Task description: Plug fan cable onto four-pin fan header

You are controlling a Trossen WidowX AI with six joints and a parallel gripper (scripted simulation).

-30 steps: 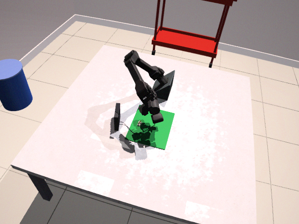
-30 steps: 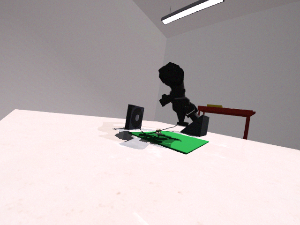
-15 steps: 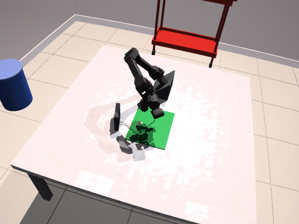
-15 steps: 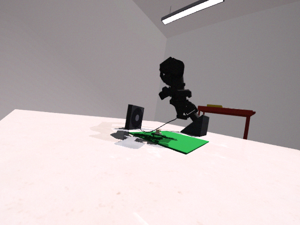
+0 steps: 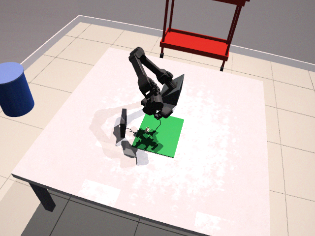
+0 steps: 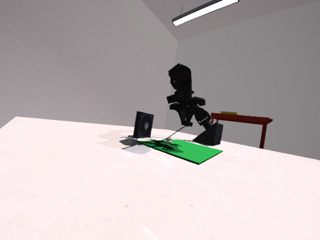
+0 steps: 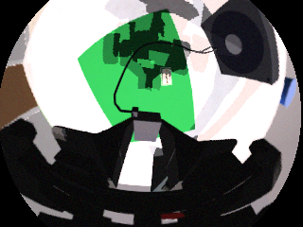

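Now: the four-pin header 10 cm below my gripper tip, 5 cm to the right of it and 3 cm ahead of it. Round my gripper tip: black fan 17 cm to the right, 6 cm ahead, 4 cm below; then fan plug 1 cm behind; then green board 11 cm below, 3 cm ahead, 2 cm to the left.
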